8 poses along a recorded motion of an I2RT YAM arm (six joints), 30 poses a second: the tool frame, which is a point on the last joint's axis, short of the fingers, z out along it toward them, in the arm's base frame.
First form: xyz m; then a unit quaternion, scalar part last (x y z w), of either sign.
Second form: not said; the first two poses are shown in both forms.
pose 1, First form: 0.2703, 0.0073, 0.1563, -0.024, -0.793, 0.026, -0.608
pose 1, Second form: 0.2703, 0.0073, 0.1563, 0.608, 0.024, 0.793, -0.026
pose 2, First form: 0.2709, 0.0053, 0.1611, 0.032, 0.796, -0.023, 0.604
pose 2, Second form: 0.2709, 0.0053, 0.1611, 0.604, 0.032, 0.796, -0.023
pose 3, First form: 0.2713, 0.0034, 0.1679, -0.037, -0.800, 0.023, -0.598
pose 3, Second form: 0.2713, 0.0034, 0.1679, 0.598, 0.037, 0.800, -0.023
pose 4, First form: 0.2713, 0.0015, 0.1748, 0.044, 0.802, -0.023, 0.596
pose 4, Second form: 0.2713, 0.0015, 0.1748, 0.596, 0.044, 0.802, -0.023
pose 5, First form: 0.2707, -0.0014, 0.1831, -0.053, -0.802, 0.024, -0.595
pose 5, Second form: 0.2707, -0.0014, 0.1831, 0.595, 0.053, 0.802, -0.024
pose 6, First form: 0.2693, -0.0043, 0.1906, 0.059, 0.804, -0.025, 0.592
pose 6, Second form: 0.2693, -0.0043, 0.1906, 0.592, 0.059, 0.804, -0.025
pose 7, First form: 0.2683, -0.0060, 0.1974, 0.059, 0.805, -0.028, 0.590
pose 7, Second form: 0.2683, -0.0060, 0.1974, 0.590, 0.059, 0.805, -0.028
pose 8, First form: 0.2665, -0.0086, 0.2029, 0.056, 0.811, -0.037, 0.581
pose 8, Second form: 0.2665, -0.0086, 0.2029, 0.581, 0.056, 0.811, -0.037
